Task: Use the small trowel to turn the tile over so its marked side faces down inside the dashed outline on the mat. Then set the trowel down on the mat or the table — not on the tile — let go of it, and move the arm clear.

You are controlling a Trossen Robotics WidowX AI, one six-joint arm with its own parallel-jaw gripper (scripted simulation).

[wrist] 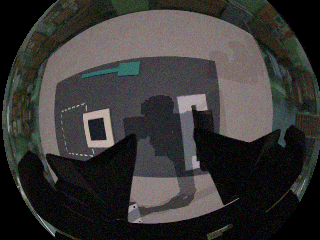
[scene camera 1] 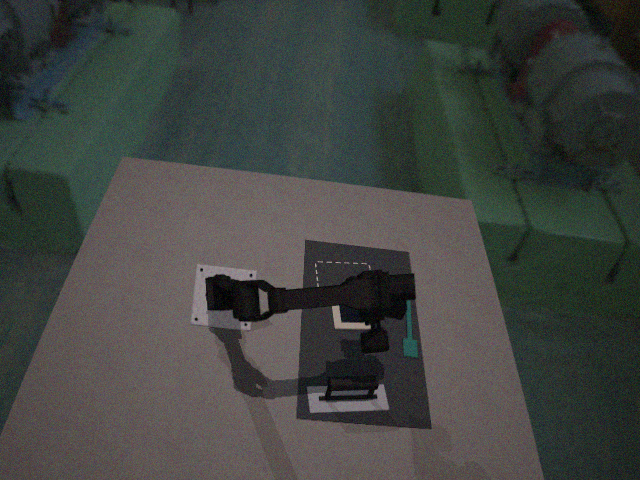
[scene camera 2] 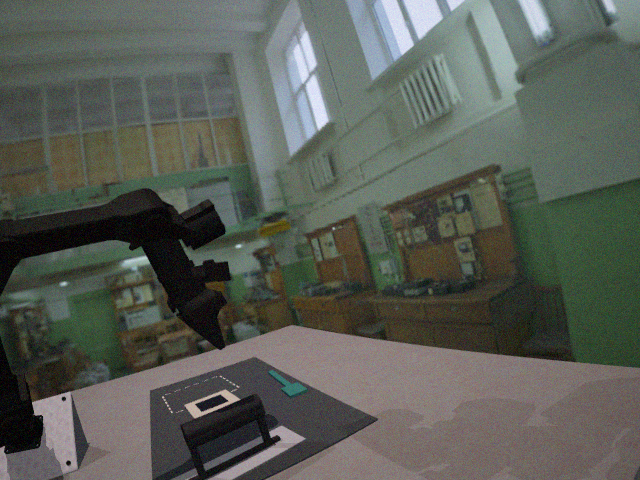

Labels:
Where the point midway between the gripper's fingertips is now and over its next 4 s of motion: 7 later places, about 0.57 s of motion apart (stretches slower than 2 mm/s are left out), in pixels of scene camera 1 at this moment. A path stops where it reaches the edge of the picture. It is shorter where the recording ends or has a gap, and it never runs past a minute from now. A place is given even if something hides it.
My gripper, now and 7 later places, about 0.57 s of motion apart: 373, 334; 353, 372; 352, 379; 350, 383; 350, 383; 354, 371; 354, 372; 354, 373

